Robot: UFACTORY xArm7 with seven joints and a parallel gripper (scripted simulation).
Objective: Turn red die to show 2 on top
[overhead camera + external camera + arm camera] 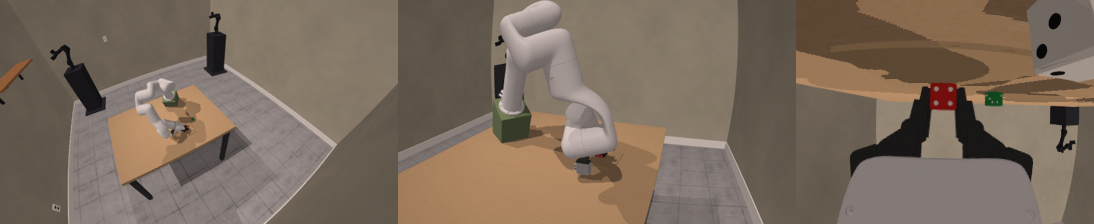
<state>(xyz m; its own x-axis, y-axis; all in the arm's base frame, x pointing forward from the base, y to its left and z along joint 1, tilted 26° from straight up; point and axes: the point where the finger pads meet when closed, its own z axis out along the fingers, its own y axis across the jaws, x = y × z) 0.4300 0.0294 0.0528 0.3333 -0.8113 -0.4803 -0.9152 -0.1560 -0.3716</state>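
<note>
The red die lies 2 cm below my hand and 1 cm to the left of it. The rest, counted from my hand: tan mat: 4 cm below, 1 cm to the left; green die: 12 cm to the left, 10 cm behind, 3 cm below; white die: 10 cm to the right, 3 cm below, 3 cm behind.
</note>
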